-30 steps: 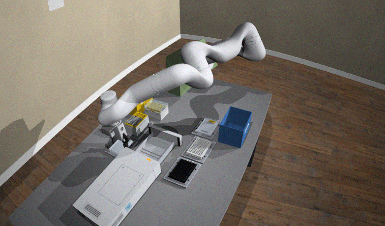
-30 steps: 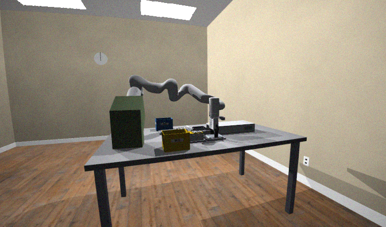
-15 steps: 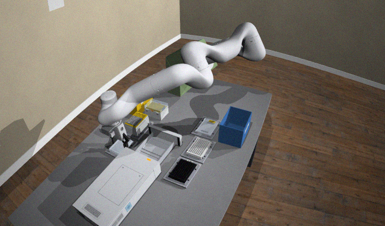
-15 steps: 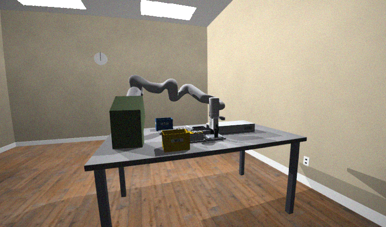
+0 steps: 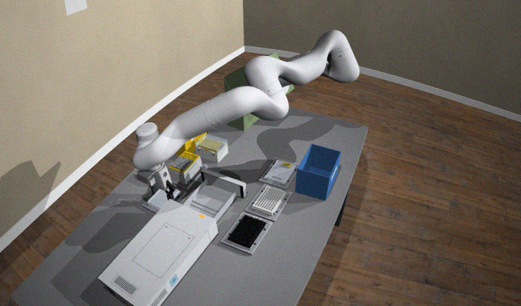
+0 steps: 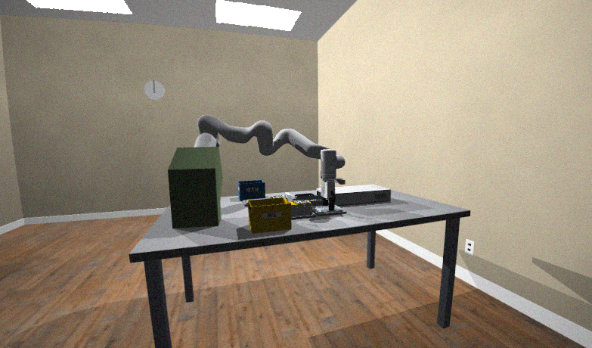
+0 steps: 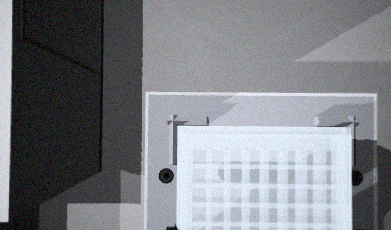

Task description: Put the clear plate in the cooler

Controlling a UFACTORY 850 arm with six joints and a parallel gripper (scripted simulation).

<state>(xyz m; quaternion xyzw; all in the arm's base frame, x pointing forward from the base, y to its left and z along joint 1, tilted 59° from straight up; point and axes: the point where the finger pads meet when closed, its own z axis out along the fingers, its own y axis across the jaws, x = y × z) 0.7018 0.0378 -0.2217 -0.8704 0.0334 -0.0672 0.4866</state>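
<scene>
My gripper is now 60 mm past the cooler drawer, 190 mm to the right of it and 10 mm below it. The rest, counted from my hand: clear plate (10 mm below); yellow-rimmed tip box (180 mm behind, 20 mm to the right, 20 mm above); white cooler (100 mm ahead, 190 mm to the left, 10 mm above).
</scene>
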